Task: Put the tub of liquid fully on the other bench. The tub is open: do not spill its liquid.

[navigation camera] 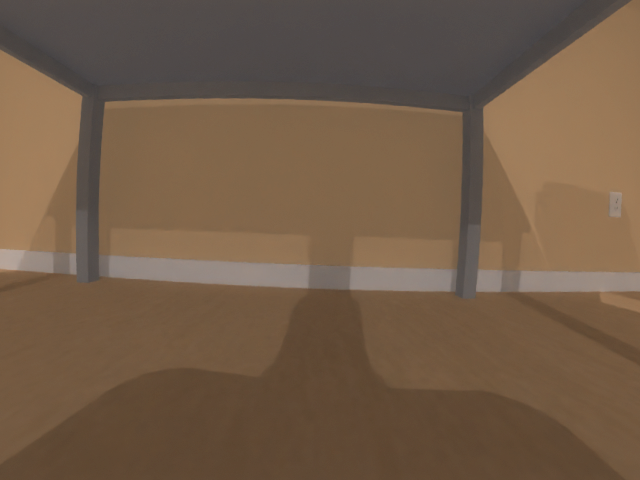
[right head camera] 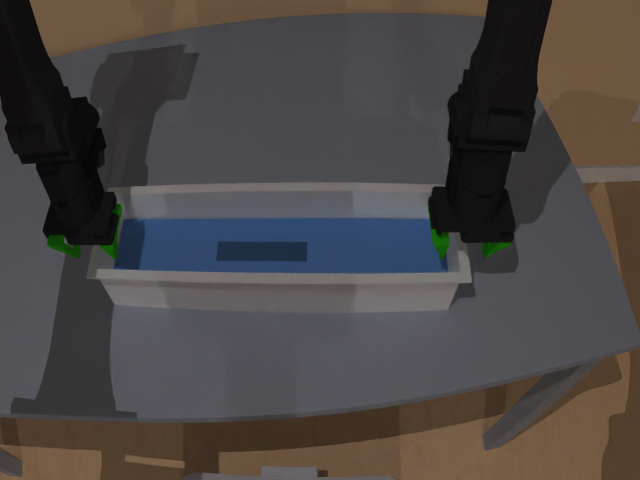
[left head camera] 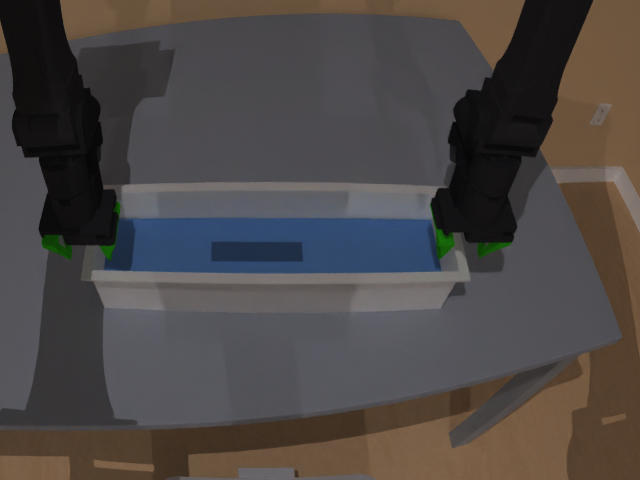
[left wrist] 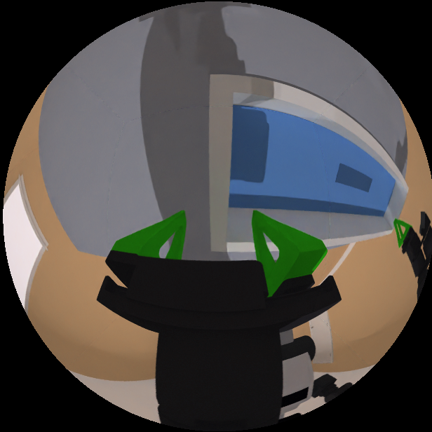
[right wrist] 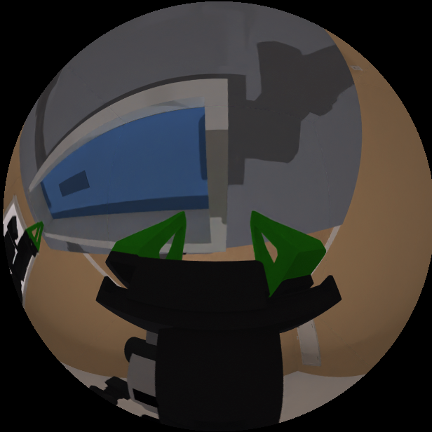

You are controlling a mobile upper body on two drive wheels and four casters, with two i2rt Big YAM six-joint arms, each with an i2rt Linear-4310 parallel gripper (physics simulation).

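The white open tub (left head camera: 271, 295) (right head camera: 279, 295) (left wrist: 219, 165) (right wrist: 217, 165) stands level on a grey bench (left head camera: 330, 356) (right head camera: 336, 356), its whole base over the top. Blue liquid (left head camera: 351, 245) (right head camera: 361, 245) (left wrist: 300, 155) (right wrist: 140, 160) lies flat inside it. My left gripper (left head camera: 89, 256) (right head camera: 97, 256) (left wrist: 218, 215) is open at the tub's left end, its fingers on either side of the end rim, apart from it. My right gripper (left head camera: 460, 256) (right head camera: 463, 256) (right wrist: 217, 216) is open at the right end in the same way. No spilled liquid shows on the bench.
In the navigation camera, the bench's legs (navigation camera: 89, 191) (navigation camera: 469, 206) stand near the wall (navigation camera: 279, 175), under the bench top (navigation camera: 289, 41). The bench's right edge and one leg (left head camera: 509, 400) show in the left head camera, with a wall outlet (left head camera: 600, 114) beyond.
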